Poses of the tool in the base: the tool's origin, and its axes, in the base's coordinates. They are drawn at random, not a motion.
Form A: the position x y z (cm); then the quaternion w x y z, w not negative.
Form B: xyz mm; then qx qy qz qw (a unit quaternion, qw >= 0). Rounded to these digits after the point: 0 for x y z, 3 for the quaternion.
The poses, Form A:
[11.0 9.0 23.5 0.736 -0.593 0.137 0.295]
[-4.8 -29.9 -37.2 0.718 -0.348 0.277 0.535]
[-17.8 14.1 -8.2 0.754 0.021 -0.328 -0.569]
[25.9 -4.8 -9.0 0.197 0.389 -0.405 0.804]
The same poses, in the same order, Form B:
[110 90 235 -0.593 0.137 0.295 0.736]
[-48 -299 -372 -0.348 0.277 0.535 0.718]
[-178 141 -82 0.021 -0.328 -0.569 0.754]
[259 -48 -90 0.389 -0.405 0.804 0.197]

